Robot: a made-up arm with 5 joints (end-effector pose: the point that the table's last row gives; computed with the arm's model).
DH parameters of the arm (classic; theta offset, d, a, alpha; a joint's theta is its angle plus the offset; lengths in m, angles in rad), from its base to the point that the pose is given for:
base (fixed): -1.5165 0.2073 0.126 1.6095
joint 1: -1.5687 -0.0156 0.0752 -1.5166
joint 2: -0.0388 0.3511 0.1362 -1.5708
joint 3: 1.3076 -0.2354 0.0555 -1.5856
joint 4: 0 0.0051 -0.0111 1.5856
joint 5: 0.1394 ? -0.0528 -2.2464
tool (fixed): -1.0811 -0.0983 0 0
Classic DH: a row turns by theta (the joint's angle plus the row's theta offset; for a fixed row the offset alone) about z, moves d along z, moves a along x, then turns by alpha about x.
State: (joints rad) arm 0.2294 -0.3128 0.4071 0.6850 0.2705
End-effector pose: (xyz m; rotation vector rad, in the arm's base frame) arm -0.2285 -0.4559 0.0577 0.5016 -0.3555 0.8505
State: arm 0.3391 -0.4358 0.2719 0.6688 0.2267
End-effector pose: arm -0.2461 -0.4748 0.1216 0.2912 -0.1411 0.8637
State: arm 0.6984 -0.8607 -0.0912 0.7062 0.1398
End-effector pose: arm -0.2813 -0.4351 0.3528 -0.1363 0.5783 0.8297
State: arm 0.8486 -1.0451 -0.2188 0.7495 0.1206
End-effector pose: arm -0.2816 -0.3761 0.4382 -0.2058 0.8730 0.7566
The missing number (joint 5, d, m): -0.0358
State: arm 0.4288 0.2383 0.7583 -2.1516 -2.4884
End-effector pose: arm -0.2398 -0.5138 0.1947 -0.8118 1.6948 -0.1219
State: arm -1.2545 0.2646 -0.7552 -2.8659 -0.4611
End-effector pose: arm -0.2067 0.1504 -0.2267 -0.5086 0.7378 -2.2187
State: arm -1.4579 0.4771 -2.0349 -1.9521 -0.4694
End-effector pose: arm -0.2281 0.1595 -0.2584 -1.6097 -0.2482 -1.6321
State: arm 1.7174 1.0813 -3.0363 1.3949 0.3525
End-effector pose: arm -0.0777 -0.3419 0.6477 2.5592 -0.4059 1.6097
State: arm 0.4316 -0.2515 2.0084 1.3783 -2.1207
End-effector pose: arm -0.1691 -0.5753 0.2883 -1.1503 -1.6044 0.4113
